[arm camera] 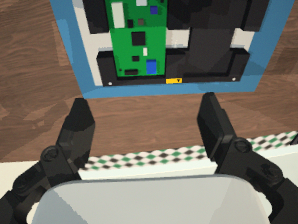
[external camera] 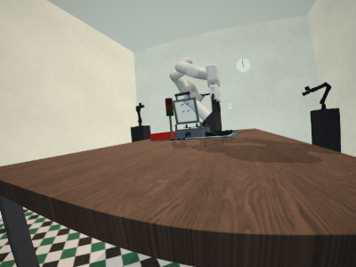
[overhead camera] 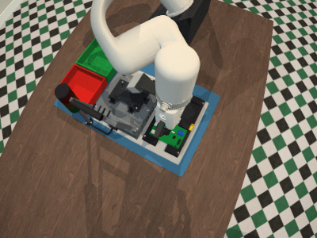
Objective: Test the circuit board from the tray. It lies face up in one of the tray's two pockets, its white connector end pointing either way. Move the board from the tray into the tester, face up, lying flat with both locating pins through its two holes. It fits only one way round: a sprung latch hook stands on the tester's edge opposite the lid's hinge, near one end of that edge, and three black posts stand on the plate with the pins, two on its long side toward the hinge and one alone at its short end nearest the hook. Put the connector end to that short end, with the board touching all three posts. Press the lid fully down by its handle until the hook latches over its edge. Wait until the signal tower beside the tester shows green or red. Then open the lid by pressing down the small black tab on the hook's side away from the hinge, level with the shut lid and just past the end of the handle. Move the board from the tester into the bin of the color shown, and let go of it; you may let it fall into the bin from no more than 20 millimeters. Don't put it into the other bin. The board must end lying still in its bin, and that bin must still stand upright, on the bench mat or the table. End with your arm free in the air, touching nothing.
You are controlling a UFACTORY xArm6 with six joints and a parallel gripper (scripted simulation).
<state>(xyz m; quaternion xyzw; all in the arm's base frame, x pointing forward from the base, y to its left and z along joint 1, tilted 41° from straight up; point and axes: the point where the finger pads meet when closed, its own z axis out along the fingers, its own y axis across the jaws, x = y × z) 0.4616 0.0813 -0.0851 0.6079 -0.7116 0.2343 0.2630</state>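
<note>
Right now the green circuit board is 14 cm below my hand. The rest, counted from my hand: black nest (16 cm to the right, 9 cm below, 5 cm behind); then clear lid (18 cm to the right, 7 cm ahead, 3 cm above); then latch hook (11 cm behind, 10 cm to the right, 7 cm below).
</note>
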